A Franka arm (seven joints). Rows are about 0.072 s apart.
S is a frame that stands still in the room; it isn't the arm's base.
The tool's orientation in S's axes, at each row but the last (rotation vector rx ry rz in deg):
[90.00, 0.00, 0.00]
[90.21, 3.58, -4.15]
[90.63, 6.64, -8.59]
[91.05, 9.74, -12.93]
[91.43, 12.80, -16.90]
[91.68, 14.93, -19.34]
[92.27, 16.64, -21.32]
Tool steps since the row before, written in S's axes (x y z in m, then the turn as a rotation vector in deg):
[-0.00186, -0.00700, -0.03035, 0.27, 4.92, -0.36]
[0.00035, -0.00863, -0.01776, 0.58, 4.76, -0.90]
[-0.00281, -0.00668, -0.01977, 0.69, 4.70, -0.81]
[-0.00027, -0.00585, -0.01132, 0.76, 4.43, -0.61]
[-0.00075, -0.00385, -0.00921, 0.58, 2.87, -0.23]
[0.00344, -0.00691, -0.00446, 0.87, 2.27, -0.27]
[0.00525, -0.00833, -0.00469, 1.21, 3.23, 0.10]
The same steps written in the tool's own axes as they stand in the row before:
[-0.00186, -0.03035, 0.00700, 0.27, -0.36, -4.92]
[0.00192, -0.01762, 0.00871, 0.63, -0.87, -4.76]
[0.00069, -0.01985, 0.00700, 0.72, -0.76, -4.70]
[0.00274, -0.01084, 0.00611, 0.75, -0.54, -4.44]
[0.00241, -0.00877, 0.00418, 0.51, -0.17, -2.89]
[0.00511, -0.00247, 0.00688, 0.82, -0.06, -2.30]
[0.00701, -0.00154, 0.00822, 0.95, 0.34, -3.30]

